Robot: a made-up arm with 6 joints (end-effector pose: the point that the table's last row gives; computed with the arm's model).
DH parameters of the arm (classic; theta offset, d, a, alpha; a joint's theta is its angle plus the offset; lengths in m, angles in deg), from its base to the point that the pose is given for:
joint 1: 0 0.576 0 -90
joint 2: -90 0 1.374 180
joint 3: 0 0 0 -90
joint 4: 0 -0.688 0 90
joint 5: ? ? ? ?
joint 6: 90 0 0 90
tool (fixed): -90 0 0 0
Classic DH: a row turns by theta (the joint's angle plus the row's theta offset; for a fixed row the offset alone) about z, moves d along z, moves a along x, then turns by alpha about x.
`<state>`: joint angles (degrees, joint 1 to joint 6).
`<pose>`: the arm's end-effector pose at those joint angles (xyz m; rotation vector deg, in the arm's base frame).
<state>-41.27 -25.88 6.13 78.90 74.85 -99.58</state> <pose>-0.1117 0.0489 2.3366 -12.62 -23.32 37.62</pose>
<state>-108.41 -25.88 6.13 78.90 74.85 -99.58</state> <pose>0.0016 0.1219 2.3366 -23.23 -12.35 -28.35</pose>
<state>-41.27 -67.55 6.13 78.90 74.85 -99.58</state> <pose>-0.9694 0.8016 1.8139 -49.68 -44.07 39.15</pose>
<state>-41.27 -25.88 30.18 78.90 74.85 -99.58</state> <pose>-0.3039 0.2175 2.4882 -33.91 -35.42 38.92</pose>
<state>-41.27 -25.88 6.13 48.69 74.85 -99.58</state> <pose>-0.1533 -0.0341 2.2992 3.66 -47.75 47.00</pose>
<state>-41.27 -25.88 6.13 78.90 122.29 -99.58</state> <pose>-0.1117 0.0489 2.3366 -25.00 -9.74 82.09</pose>
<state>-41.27 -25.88 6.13 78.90 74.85 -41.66</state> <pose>-0.1117 0.0489 2.3366 -67.46 -41.02 22.97</pose>
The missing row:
joint 5: 0 0.192 0 -90
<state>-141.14 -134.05 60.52 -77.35 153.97 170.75</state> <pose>1.2978 1.0997 -0.3711 10.66 -142.37 -85.86</pose>
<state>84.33 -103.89 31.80 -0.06 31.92 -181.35</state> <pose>0.0107 -1.8360 0.7269 -9.28 -10.52 -95.07</pose>
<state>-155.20 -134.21 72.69 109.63 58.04 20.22</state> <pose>1.4038 0.5776 -0.8546 35.96 -9.90 -26.99</pose>
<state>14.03 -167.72 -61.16 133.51 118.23 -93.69</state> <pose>-0.6353 -0.0225 -0.1468 -97.17 -37.08 54.48</pose>
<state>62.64 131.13 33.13 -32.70 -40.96 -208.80</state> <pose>0.5279 0.6686 -0.9946 67.09 -26.99 -144.63</pose>
